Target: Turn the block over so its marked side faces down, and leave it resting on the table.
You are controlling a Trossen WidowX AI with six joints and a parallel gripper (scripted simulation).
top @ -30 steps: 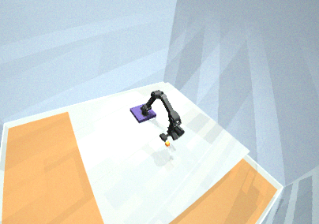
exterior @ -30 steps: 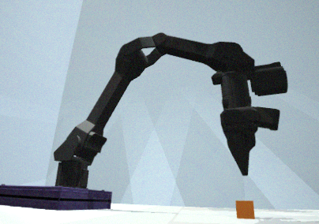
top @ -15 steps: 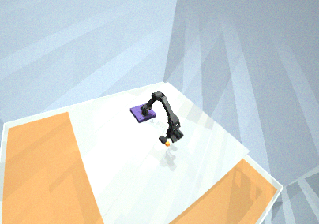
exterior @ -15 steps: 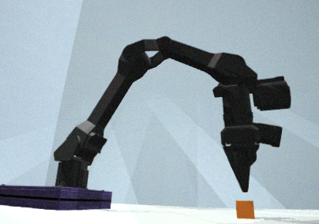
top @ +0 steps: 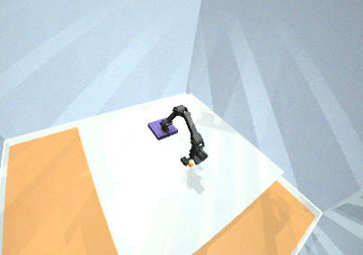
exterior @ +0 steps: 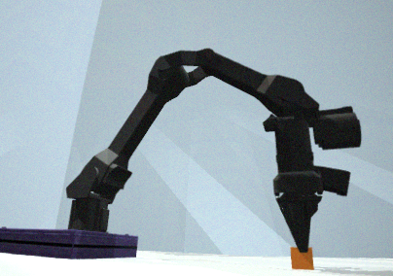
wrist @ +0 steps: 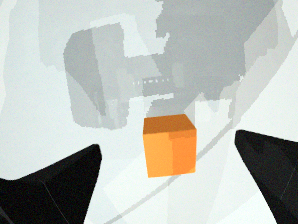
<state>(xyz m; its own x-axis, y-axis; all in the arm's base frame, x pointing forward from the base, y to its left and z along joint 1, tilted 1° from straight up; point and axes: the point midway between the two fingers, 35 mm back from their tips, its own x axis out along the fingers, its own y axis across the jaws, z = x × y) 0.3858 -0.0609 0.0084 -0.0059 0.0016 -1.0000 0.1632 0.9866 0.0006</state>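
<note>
Right now my gripper tip is 1 cm past the block and 1 cm above it.
</note>
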